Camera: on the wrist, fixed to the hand. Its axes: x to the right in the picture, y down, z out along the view.
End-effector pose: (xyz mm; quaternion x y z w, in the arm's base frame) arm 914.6 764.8 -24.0 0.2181 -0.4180 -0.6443 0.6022
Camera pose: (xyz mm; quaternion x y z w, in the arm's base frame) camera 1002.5 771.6 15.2 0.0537 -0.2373 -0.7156 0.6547
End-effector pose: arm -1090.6 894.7 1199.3 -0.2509 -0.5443 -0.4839 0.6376
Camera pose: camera -994.5 895.1 1191.2 -0.4126 -0.3907 -0.5968 0.5665
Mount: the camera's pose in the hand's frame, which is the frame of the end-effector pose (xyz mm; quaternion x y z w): -13.6 84.1 -45.3 -0.2567 0.0093 0.0202 0.9662
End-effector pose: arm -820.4 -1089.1 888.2 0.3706 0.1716 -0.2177 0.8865
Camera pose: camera -795.2 -999.4 913.3 0.1360 0.2224 -0.1449 0.9545
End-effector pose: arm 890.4 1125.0 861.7 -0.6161 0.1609 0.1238 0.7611
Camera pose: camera 841.2 1098.5 783.0 -0.7886 0.1432 0.1706 0.5732
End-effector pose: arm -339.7 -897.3 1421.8 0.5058 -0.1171 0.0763 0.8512
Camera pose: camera -368.1 -817.6 1468.1 0.2671 -0.1350 0.0656 0.9519
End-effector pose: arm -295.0 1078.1 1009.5 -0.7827 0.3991 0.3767 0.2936
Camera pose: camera -355.5 1006.3 1032.0 -0.8271 0.3075 0.4651 0.0714
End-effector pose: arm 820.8 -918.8 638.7 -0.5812 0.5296 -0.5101 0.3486
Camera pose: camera 756.5 -916.0 566.9 -0.6356 0.6576 -0.3553 0.1930
